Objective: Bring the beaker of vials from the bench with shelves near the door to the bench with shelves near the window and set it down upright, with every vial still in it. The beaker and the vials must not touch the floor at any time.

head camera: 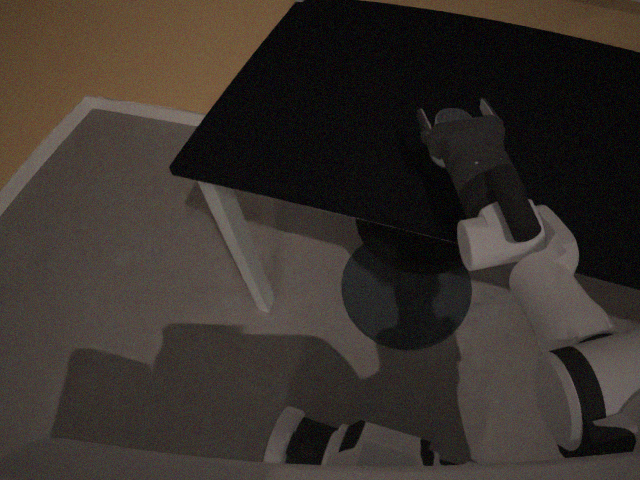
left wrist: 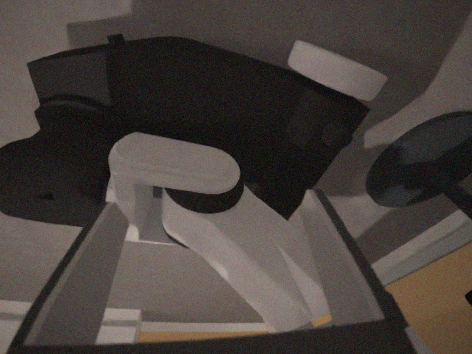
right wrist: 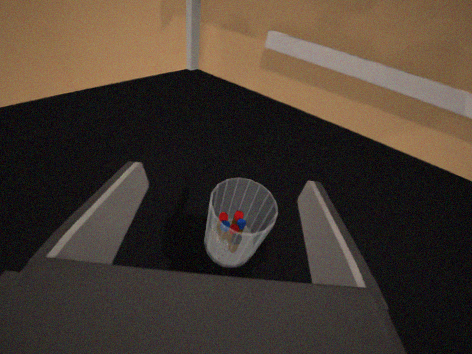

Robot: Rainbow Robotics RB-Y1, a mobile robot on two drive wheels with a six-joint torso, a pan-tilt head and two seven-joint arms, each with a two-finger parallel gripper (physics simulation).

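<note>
The clear beaker [head camera: 449,114] [right wrist: 240,240] stands upright on the black bench top [head camera: 310,103] [right wrist: 100,125]. Several vials [right wrist: 233,225] with red and blue caps show inside it in the right wrist view. My right gripper [head camera: 452,105] [right wrist: 224,182] is open, with the beaker between its spread fingers and a gap on each side. In the head view the gripper body hides most of the beaker. My left gripper [left wrist: 213,206] is open and empty, away from the bench. The window bench cannot be identified in these views.
A round dark, see-through disc [head camera: 405,310] [left wrist: 420,160] shows low beside the bench's near edge. A pale bench leg [head camera: 232,242] stands under the left part. In the right wrist view, a pale post [right wrist: 193,35] rises at the far corner and a pale bar [right wrist: 370,72] runs along the wall.
</note>
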